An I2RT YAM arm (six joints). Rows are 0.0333 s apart.
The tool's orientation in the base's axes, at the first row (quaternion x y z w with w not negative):
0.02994 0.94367 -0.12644 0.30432
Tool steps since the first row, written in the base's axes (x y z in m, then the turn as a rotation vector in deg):
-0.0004 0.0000 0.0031 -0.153 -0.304 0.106
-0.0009 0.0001 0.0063 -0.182 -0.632 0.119
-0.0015 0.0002 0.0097 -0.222 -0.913 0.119
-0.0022 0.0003 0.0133 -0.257 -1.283 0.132
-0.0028 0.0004 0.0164 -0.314 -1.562 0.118
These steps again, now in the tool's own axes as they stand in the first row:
-0.0015 -0.0007 -0.0027 0.069 -0.338 -0.092
-0.0029 -0.0014 -0.0055 0.092 -0.661 -0.034
-0.0044 -0.0021 -0.0085 0.130 -0.938 0.016
-0.0060 -0.0029 -0.0117 0.158 -1.303 0.081
-0.0073 -0.0036 -0.0145 0.219 -1.577 0.131

